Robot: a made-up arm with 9 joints. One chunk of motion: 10 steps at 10 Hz.
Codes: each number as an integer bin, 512 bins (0 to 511) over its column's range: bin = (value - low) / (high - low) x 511, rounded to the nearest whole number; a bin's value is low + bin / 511 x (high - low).
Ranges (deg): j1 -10.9..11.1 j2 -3.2..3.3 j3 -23.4..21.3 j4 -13.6..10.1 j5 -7.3..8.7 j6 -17..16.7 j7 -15.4..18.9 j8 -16.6..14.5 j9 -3.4..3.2
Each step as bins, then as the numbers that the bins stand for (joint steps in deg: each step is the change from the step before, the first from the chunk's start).
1 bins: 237 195 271 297 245 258 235 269 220
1 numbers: -0.696 -0.720 0.306 0.175 0.371 0.015 0.374 -0.228 -0.559
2 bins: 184 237 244 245 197 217 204 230 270
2 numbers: -2.978 -0.185 -2.056 -2.237 -1.132 -2.689 -1.707 -2.602 0.087
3 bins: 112 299 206 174 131 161 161 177 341
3 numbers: -6.078 0.603 -5.380 -5.530 -3.198 -6.382 -4.593 -5.828 1.004
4 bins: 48 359 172 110 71 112 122 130 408
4 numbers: -8.833 1.367 -8.354 -8.498 -5.077 -9.614 -7.211 -8.688 1.870
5 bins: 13 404 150 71 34 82 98 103 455
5 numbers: -10.340 1.939 -10.279 -10.307 -6.235 -11.592 -8.822 -10.331 2.477
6 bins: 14 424 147 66 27 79 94 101 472
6 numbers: -10.297 2.193 -10.541 -10.539 -6.455 -11.790 -9.090 -10.453 2.696
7 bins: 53 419 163 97 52 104 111 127 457
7 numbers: -8.618 2.130 -9.141 -9.101 -5.672 -10.141 -7.949 -8.871 2.503
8 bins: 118 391 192 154 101 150 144 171 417
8 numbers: -5.820 1.774 -6.605 -6.458 -4.138 -7.108 -5.734 -6.193 1.986
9 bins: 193 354 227 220 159 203 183 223 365
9 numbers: -2.591 1.303 -3.543 -3.396 -2.322 -3.612 -3.116 -3.028 1.314
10 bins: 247 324 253 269 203 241 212 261 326
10 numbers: -0.266 0.921 -1.269 -1.124 -0.944 -1.106 -1.170 -0.715 0.811
